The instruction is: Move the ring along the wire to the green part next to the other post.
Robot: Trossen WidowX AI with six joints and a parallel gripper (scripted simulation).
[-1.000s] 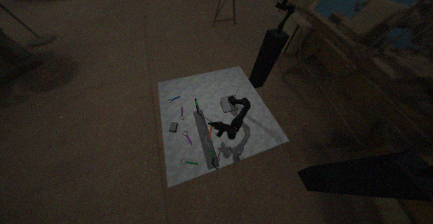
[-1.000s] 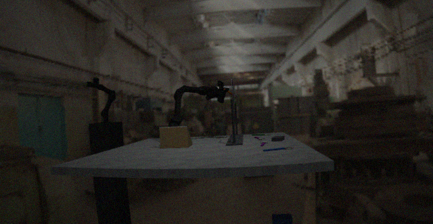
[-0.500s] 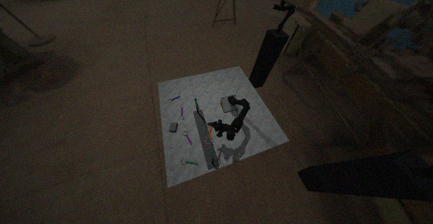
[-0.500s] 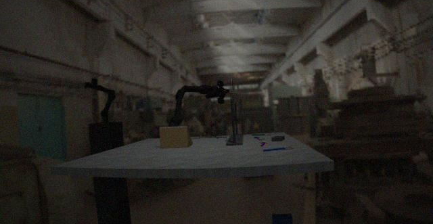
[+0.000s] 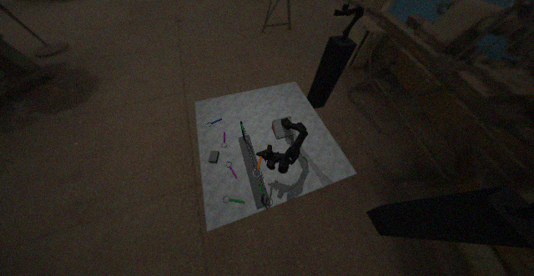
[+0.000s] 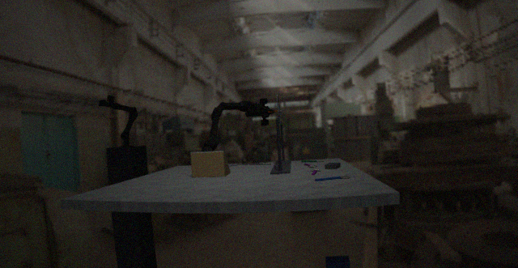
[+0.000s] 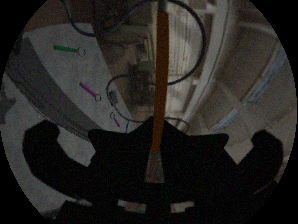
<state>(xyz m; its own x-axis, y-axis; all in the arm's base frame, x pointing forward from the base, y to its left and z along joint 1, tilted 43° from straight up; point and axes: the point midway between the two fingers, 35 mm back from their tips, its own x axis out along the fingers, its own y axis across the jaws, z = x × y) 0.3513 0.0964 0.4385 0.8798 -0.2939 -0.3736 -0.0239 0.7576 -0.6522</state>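
The ring with orange handle lies 1 cm ahead of my gripper tip, 9 cm to the left of it and 1 cm above it. Also, from my gripper tip: grey block (34 cm ahead, 23 cm to the right, 36 cm below).
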